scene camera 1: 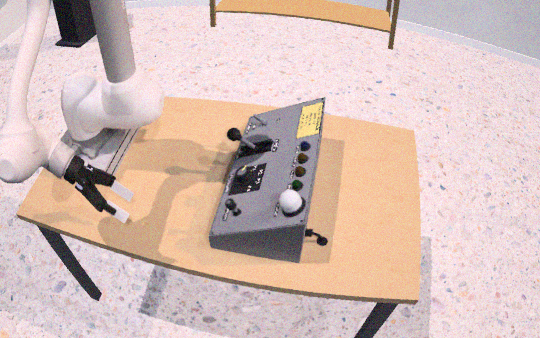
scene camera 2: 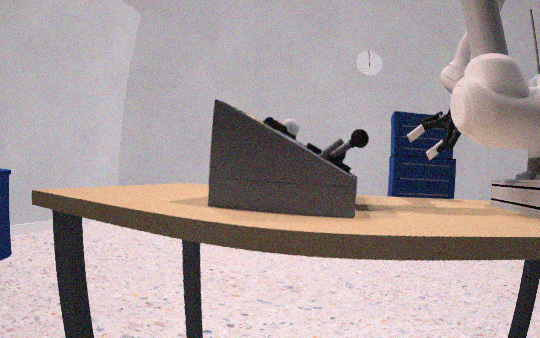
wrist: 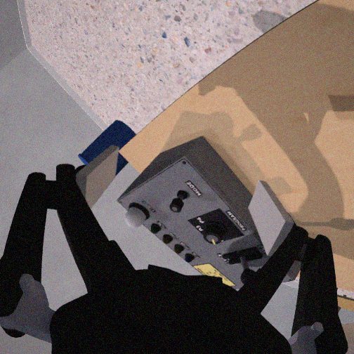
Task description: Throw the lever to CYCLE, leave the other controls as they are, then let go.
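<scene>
The grey sloped control panel stands on the table. Its lever has a black ball and leans toward the panel's low edge, on the robot's side. A small label sits at the other end of its slot, too blurred to read surely. My gripper is open and empty, in the air on the robot's side, well apart from the lever. In the wrist view my right finger partly covers the lever's area.
Near the lever are a rotary PROGRAM dial, a MODE switch, a white round knob and several coloured buttons. A black crank sticks out from the panel's back. Blue cabinets stand behind the table.
</scene>
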